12 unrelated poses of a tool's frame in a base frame.
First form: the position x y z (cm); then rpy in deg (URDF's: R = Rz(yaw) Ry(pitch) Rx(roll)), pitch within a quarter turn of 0, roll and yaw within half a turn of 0.
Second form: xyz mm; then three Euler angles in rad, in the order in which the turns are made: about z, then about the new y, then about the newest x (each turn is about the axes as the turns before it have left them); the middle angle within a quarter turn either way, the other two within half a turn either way. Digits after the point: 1 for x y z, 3 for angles.
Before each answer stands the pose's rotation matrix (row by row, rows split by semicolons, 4 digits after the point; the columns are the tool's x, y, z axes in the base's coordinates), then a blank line. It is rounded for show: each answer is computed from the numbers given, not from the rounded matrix.
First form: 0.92, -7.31, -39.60, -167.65, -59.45, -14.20
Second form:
0.4928 -0.0611 0.8680; -0.1247 -0.9922 0.0010; 0.8612 -0.1087 -0.4965

9.2, -73.1, -396.0, -0.248, -1.038, -2.926
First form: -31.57, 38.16, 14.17, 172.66, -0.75, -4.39
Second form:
0.9970 -0.0776 0.0032; -0.0765 -0.9888 -0.1284; 0.0131 0.1277 -0.9917

-315.7, 381.6, 141.7, -0.077, -0.013, 3.013
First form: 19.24, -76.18, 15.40, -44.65, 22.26, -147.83
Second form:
-0.7834 0.6041 0.1461; -0.4928 -0.4604 -0.7384; -0.3788 -0.6504 0.6584

192.4, -761.8, 154.0, -2.580, 0.389, -0.779
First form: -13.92, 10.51, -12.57, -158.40, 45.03, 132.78
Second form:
-0.4800 0.8593 0.1766; 0.5187 0.4403 -0.7328; -0.7075 -0.2602 -0.6571

-139.2, 105.1, -125.7, 2.317, 0.786, -2.765
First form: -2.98, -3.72, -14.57, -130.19, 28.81, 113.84
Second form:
-0.3542 0.7391 -0.5730; 0.8015 -0.0759 -0.5932; -0.4819 -0.6694 -0.5654

-29.8, -37.2, -145.7, 1.987, 0.503, -2.272
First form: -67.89, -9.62, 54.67, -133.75, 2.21, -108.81
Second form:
-0.3222 -0.6456 0.6924; -0.9459 0.2493 -0.2077; -0.0386 -0.7218 -0.6910

-678.9, -96.2, 546.7, -1.899, 0.039, -2.334
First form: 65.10, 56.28, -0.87, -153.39, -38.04, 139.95
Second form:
-0.6029 0.3640 -0.7099; 0.5068 0.8620 0.0116; 0.6162 -0.3528 -0.7042

651.0, 562.8, -8.7, 2.443, -0.664, -2.677
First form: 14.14, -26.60, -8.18, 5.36, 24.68, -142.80
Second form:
-0.7238 0.5709 -0.3876; -0.5494 -0.8166 -0.1769; -0.4175 0.0849 0.9047

141.4, -266.0, -81.8, -2.492, 0.431, 0.094
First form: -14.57, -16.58, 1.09, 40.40, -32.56, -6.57
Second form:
0.8373 -0.2594 -0.4813; -0.0964 0.7964 -0.5970; 0.5382 0.5463 0.6418

-145.7, -165.8, 10.9, -0.115, -0.568, 0.705
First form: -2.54, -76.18, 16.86, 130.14, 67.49, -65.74
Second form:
0.1573 -0.2976 -0.9417; -0.3490 -0.9087 0.2288; -0.9238 0.2927 -0.2468

-25.4, -761.8, 168.6, -1.147, 1.178, 2.271
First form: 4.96, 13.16, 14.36, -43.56, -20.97, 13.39
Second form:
0.9084 0.0721 -0.4119; 0.2162 0.7621 0.6103; 0.3579 -0.6435 0.6767

49.6, 131.6, 143.6, 0.234, -0.366, -0.760
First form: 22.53, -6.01, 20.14, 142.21, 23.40, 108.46
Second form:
-0.2906 0.6725 0.6806; 0.8705 0.4811 -0.1037; -0.3971 0.5624 -0.7253

225.3, -60.1, 201.4, 1.893, 0.408, 2.482
